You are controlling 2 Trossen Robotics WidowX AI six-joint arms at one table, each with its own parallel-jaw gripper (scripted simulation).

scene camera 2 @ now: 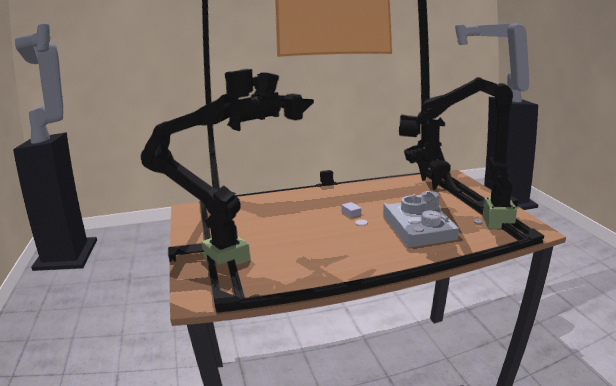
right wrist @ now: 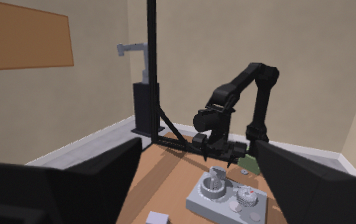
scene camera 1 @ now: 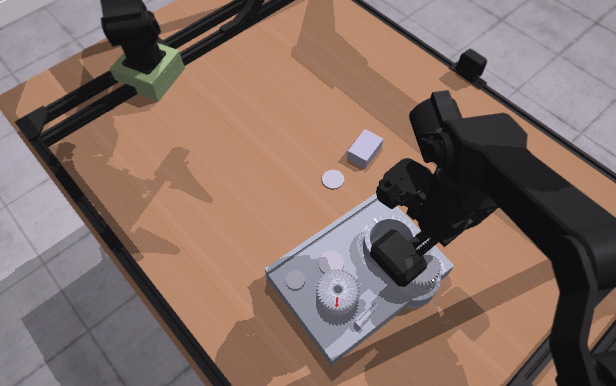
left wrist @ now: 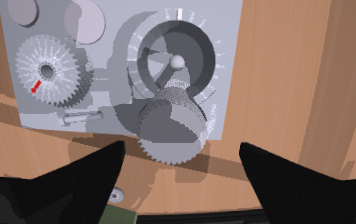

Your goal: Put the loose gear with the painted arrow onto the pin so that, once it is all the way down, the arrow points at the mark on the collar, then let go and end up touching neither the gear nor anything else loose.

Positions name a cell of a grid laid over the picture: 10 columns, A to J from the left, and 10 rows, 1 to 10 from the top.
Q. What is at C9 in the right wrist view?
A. My right gripper.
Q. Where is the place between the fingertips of my left gripper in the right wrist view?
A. G8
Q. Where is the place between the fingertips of my left gripper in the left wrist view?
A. At F7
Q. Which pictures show my right gripper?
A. Scene camera 2 and the right wrist view only.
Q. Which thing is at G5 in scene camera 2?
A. My left gripper.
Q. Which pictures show my left gripper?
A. Scene camera 2, the right wrist view, scene camera 1 and the left wrist view: all of them.
